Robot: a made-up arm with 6 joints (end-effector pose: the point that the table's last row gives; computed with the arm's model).
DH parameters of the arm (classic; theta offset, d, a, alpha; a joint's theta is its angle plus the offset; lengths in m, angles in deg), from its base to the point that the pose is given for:
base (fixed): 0 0.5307 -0.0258 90
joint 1: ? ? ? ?
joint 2: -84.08 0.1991 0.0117 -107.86
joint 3: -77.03 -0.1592 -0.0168 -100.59
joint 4: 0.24 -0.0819 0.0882 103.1
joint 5: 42.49 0 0.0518 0
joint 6: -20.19 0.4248 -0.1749 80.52
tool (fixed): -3.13 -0.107 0 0
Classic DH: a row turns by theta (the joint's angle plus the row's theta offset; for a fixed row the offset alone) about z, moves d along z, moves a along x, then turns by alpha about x.
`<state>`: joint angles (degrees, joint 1 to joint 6).
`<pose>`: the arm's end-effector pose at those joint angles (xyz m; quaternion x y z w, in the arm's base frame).
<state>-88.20 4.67 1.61 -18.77 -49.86 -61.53</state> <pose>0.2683 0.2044 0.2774 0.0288 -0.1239 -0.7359 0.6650</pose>
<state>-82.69 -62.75 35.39 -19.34 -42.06 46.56</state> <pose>0.2437 0.2399 0.3955 0.3473 0.9232 0.0296 0.1622</pose>
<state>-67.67 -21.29 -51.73 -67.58 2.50 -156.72</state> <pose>0.1575 0.4874 0.5258 0.1380 -0.8086 -0.3556 0.4479</pose>
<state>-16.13 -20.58 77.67 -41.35 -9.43 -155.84</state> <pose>0.3002 0.2459 0.7694 0.5805 -0.1811 -0.5591 0.5637</pose>
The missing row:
joint 1: 71.03 -0.2255 0.0173 64.44
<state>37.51 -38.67 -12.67 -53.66 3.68 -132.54</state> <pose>-0.0709 0.4525 0.6893 0.5199 -0.8352 -0.0414 0.1748</pose>
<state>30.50 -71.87 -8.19 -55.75 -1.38 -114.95</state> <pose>-0.0482 0.4721 0.5341 0.3857 -0.7305 0.1161 0.5514</pose>
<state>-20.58 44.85 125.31 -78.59 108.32 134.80</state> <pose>0.0932 -0.2491 0.2786 -0.9832 -0.1140 -0.1217 0.0748</pose>
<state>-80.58 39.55 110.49 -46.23 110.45 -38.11</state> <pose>0.0223 -0.2198 0.1171 -0.4508 -0.0672 -0.8901 0.0012</pose>
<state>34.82 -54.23 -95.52 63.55 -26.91 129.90</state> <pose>-0.2968 -0.0963 0.6686 0.6433 -0.0906 0.2870 0.7040</pose>
